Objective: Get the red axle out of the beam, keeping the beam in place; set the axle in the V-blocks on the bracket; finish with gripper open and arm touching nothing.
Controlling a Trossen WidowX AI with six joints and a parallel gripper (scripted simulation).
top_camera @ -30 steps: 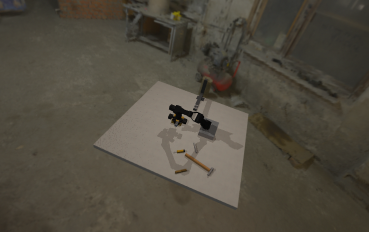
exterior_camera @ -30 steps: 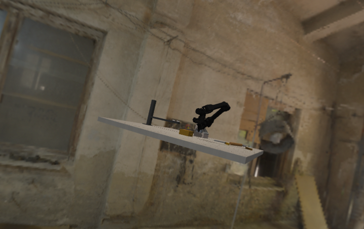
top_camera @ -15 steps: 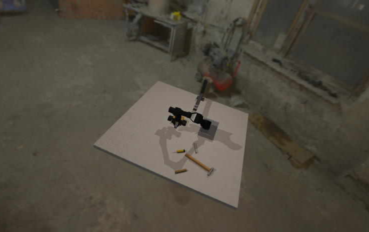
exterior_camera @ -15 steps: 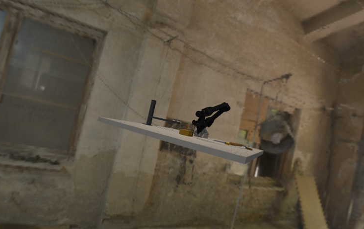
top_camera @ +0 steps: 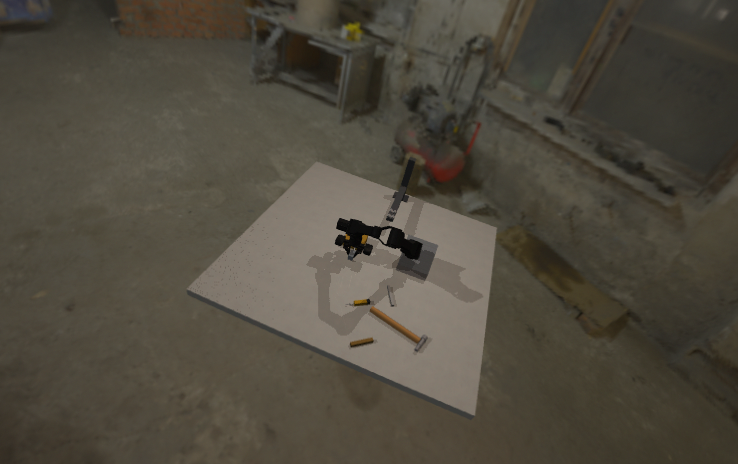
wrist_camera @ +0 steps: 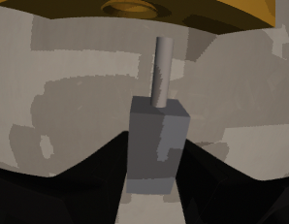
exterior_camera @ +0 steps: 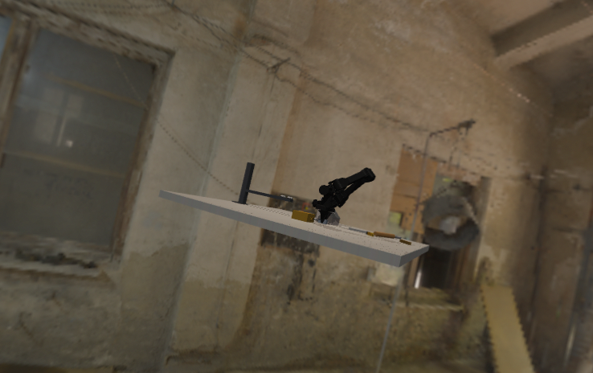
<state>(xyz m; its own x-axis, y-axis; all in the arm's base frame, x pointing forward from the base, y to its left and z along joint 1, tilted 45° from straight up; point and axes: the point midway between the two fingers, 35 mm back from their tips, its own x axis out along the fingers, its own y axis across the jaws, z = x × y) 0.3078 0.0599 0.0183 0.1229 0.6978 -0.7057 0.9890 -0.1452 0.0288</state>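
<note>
My gripper tip is 2 cm to the left of the grey-blue block and 1 cm below it. Also, from my gripper tip: grey bar 24 cm behind, 18 cm to the left, 1 cm below; then yellow-orange block 12 cm to the right, 1 cm ahead, 1 cm above; then yellow-black tool 28 cm to the left, 10 cm behind.
</note>
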